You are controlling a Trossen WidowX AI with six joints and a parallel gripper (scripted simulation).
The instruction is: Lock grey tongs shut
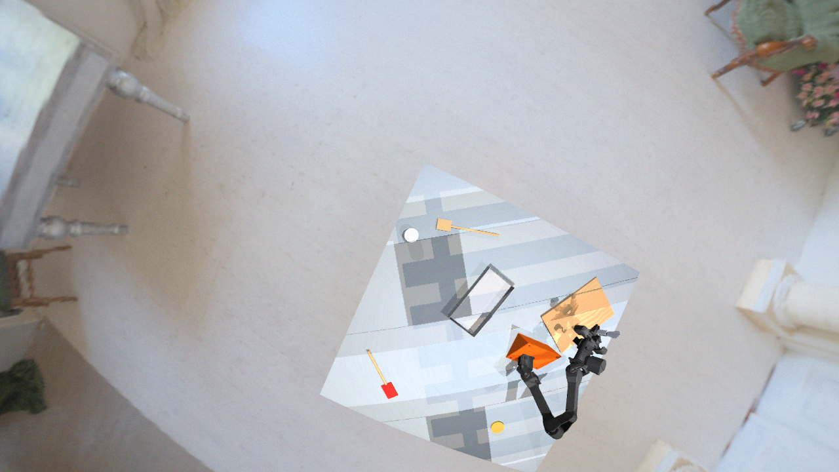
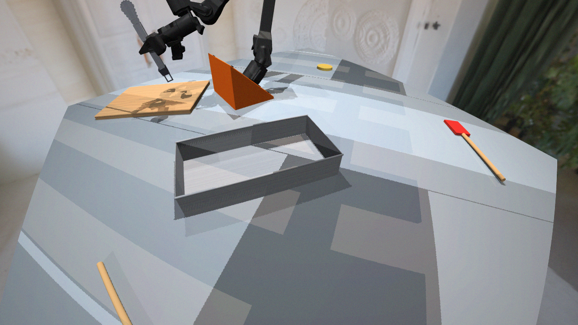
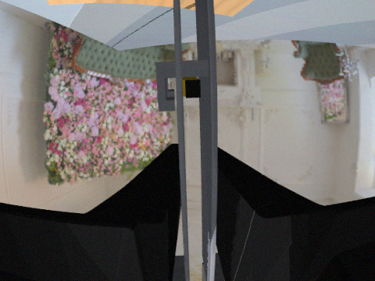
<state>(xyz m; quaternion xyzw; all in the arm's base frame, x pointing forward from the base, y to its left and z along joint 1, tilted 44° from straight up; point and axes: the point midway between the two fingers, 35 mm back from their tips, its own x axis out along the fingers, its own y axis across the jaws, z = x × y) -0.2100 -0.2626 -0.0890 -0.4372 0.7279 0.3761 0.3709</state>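
Right now my gripper tip is 160 mm above the wooden board. Round my gripper tip: grey roasting tin (530 mm ahead, 100 mm to the left, 140 mm below); white disc (950 mm ahead, 80 mm to the right, 150 mm below); red spatula (830 mm ahead, 640 mm to the left, 160 mm below).
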